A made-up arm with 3 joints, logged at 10 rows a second.
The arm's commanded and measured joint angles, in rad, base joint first. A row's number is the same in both.
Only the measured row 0 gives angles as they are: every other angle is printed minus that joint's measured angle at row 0.
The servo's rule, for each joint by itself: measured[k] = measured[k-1] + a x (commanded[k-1-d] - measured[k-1]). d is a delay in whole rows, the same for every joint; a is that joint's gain. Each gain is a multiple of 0.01, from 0.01 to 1. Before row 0 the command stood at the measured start. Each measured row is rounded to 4 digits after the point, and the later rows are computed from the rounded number. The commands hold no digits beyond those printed.
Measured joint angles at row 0:
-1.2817, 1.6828, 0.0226
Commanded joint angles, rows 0 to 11:
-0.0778, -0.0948, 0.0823
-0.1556, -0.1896, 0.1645
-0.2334, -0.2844, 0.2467
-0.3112, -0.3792, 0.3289
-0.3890, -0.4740, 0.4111
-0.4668, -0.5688, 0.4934
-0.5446, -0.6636, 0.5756
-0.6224, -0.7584, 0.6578
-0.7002, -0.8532, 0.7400
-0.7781, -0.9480, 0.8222
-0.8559, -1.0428, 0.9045
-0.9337, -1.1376, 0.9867
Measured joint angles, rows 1 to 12:
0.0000, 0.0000, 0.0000
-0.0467, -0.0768, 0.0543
-0.1120, -0.1682, 0.1270
-0.1848, -0.2623, 0.2060
-0.2606, -0.3570, 0.2871
-0.3376, -0.4518, 0.3689
-0.4151, -0.5466, 0.4511
-0.4928, -0.6414, 0.5333
-0.5706, -0.7362, 0.6155
-0.6484, -0.8310, 0.6977
-0.7262, -0.9258, 0.7799
-0.8040, -1.0206, 0.8621
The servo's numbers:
d 1
a 0.60 0.81 0.66

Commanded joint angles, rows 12 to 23:
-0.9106, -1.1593, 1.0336
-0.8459, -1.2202, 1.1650
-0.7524, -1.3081, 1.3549
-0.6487, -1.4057, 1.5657
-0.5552, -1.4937, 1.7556
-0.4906, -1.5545, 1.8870
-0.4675, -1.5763, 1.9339
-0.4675, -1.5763, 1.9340
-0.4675, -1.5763, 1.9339
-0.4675, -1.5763, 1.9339
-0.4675, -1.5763, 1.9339
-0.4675, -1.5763, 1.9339
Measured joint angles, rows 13 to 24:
-0.8818, -1.1154, 0.9443
-0.8991, -1.1510, 1.0032
-0.8672, -1.2071, 1.1100
-0.7983, -1.2889, 1.2716
-0.7085, -1.3835, 1.4657
-0.6165, -1.4728, 1.6570
-0.5410, -1.5390, 1.8088
-0.4969, -1.5692, 1.8914
-0.4793, -1.5750, 1.9195
-0.4722, -1.5761, 1.9290
-0.4694, -1.5763, 1.9322
-0.4683, -1.5763, 1.9333

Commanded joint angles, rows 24 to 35:
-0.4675, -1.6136, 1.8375
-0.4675, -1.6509, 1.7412
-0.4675, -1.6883, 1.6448
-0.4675, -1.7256, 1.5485
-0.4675, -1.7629, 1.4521
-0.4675, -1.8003, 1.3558
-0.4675, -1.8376, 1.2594
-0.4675, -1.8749, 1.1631
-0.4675, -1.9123, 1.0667
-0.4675, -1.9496, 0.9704
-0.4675, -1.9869, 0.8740
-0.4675, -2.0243, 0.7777
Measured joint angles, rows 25 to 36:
-0.4678, -1.5763, 1.9337
-0.4676, -1.6065, 1.8702
-0.4675, -1.6425, 1.7851
-0.4675, -1.6796, 1.6925
-0.4675, -1.7169, 1.5975
-0.4675, -1.7542, 1.5015
-0.4675, -1.7915, 1.4053
-0.4675, -1.8288, 1.3090
-0.4675, -1.8661, 1.2127
-0.4675, -1.9035, 1.1163
-0.4675, -1.9408, 1.0200
-0.4675, -1.9781, 0.9236

